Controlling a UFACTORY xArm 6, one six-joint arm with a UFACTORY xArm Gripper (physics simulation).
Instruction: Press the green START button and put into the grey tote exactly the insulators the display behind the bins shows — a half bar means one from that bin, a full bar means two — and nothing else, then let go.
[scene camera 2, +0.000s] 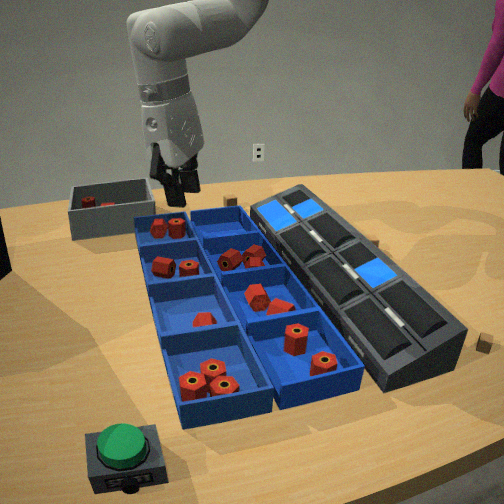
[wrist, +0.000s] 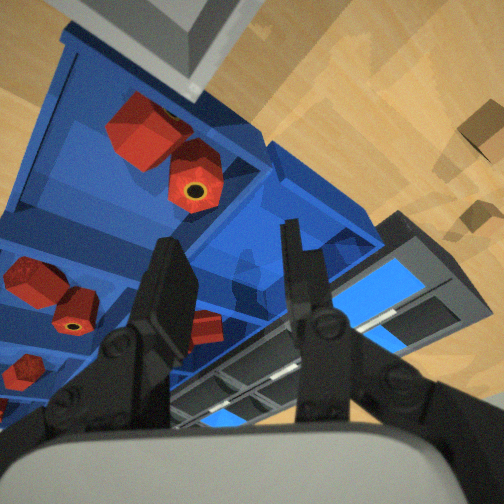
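My gripper (scene camera 2: 176, 192) is open and empty. It hangs above the far end of the blue bins (scene camera 2: 240, 305), just right of the grey tote (scene camera 2: 111, 207). The tote holds two red insulators (scene camera 2: 95, 202). In the wrist view the fingers (wrist: 232, 260) frame the empty far-right bin (wrist: 260, 250); the far-left bin holds two insulators (wrist: 165, 150). The other bins hold one to three red insulators each. The dark display (scene camera 2: 357, 282) shows blue bars on two far cells (scene camera 2: 290, 211) and one cell further forward (scene camera 2: 375, 272). The green START button (scene camera 2: 122, 446) sits at the front left.
Small wooden blocks lie on the table, one behind the bins (scene camera 2: 230, 200) and one right of the display (scene camera 2: 484, 343). A person (scene camera 2: 487, 85) stands at the far right. A tote corner (wrist: 170, 35) shows at the top of the wrist view.
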